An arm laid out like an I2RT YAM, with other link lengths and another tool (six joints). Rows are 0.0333 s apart.
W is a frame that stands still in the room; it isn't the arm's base.
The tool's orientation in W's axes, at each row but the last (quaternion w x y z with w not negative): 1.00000, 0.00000, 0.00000, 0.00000; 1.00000, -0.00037, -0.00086, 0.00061; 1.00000, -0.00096, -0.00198, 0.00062; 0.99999, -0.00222, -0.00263, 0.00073; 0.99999, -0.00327, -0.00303, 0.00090; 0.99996, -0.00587, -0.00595, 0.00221; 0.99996, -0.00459, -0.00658, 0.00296; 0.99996, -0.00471, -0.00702, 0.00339; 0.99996, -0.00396, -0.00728, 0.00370; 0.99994, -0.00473, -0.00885, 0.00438
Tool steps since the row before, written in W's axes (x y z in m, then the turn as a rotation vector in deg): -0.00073, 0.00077, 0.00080, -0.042, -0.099, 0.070; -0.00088, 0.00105, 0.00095, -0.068, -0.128, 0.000; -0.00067, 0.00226, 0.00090, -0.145, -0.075, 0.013; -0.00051, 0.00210, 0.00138, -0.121, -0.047, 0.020; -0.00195, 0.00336, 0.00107, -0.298, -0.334, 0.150; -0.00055, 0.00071, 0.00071, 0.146, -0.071, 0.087; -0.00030, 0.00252, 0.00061, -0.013, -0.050, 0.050; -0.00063, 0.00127, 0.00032, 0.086, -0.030, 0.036; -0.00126, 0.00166, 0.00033, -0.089, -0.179, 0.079; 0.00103, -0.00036, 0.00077, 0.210, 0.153, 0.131
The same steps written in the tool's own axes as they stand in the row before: -0.00073, 0.00077, 0.00080, -0.042, -0.099, 0.070; -0.00088, 0.00105, 0.00095, -0.068, -0.128, 0.000; -0.00066, 0.00226, 0.00091, -0.145, -0.075, 0.013; -0.00050, 0.00209, 0.00139, -0.121, -0.047, 0.020; -0.00194, 0.00336, 0.00110, -0.298, -0.334, 0.150; -0.00054, 0.00070, 0.00072, 0.147, -0.073, 0.084; -0.00028, 0.00252, 0.00064, -0.013, -0.050, 0.050; -0.00062, 0.00127, 0.00034, 0.086, -0.031, 0.035; -0.00124, 0.00167, 0.00036, -0.089, -0.179, 0.079; 0.00104, -0.00038, 0.00075, 0.214, 0.150, 0.129
